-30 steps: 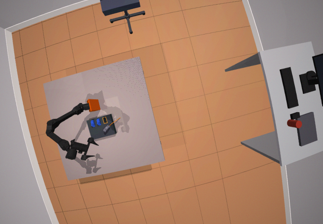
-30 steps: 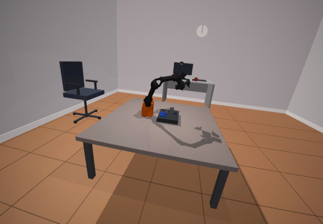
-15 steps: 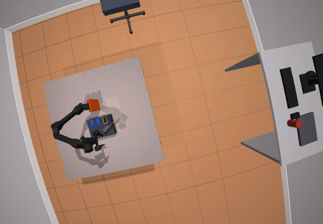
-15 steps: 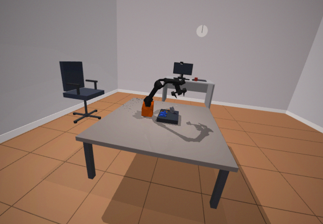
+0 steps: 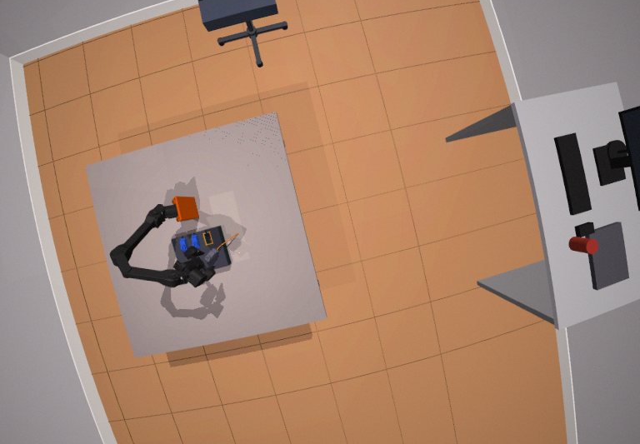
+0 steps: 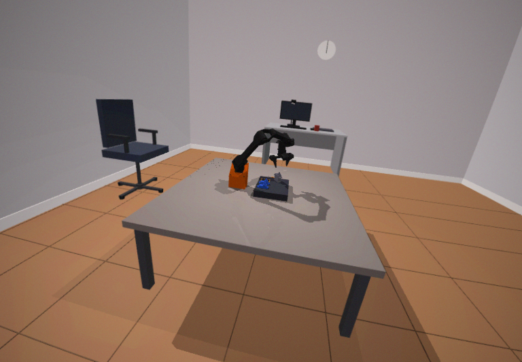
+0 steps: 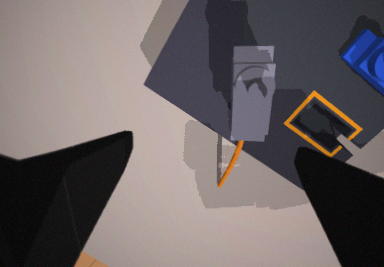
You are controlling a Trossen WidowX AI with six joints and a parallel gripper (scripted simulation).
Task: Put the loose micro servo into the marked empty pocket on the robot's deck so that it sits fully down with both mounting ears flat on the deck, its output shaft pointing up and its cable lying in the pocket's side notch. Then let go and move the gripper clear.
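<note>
My gripper tip is now 11 cm to the left of the dark robot deck and 14 cm above it.
</note>
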